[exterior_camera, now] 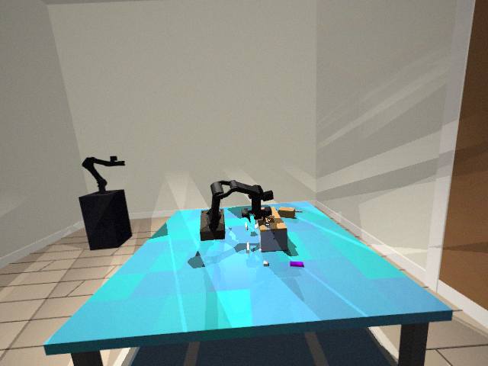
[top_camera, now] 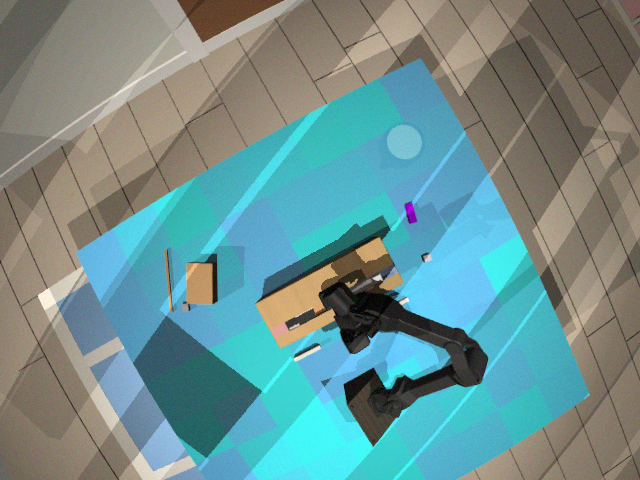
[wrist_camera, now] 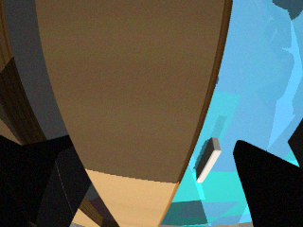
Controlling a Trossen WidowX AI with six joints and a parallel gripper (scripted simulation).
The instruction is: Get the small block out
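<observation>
The brown block is 5 cm ahead of my gripper tip and 2 cm to the left of it. From my gripper tip the other things lie so: purple piece 13 cm ahead, 36 cm to the right, 8 cm below; long tan-topped box 3 cm ahead, 3 cm to the right, 3 cm below; small tan box 28 cm ahead, 29 cm to the left, 6 cm below.
</observation>
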